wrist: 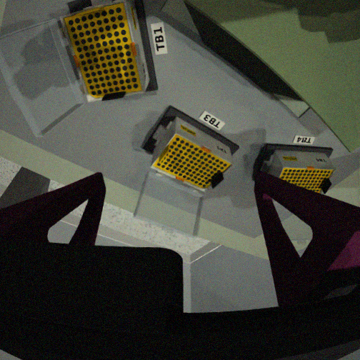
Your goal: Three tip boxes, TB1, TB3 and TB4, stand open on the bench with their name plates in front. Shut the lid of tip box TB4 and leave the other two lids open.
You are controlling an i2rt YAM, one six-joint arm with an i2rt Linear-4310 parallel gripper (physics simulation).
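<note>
Tip box TB4, with a yellow tip rack, stands at the right in a dark holder behind its name plate. Its lower part and its lid are hidden behind my right finger. Tip box TB3 stands near the middle with its clear lid open; its plate reads TB3. Tip box TB1 is at the upper left with its clear lid open; its plate reads TB1. My gripper is wide open, with TB3 showing between its fingertips and the right fingertip overlapping TB4's left edge in the view.
A dark, angled edge runs across the upper right beside a green surface. A pale green strip and a speckled strip run below the boxes. The grey bench top lies around the boxes.
</note>
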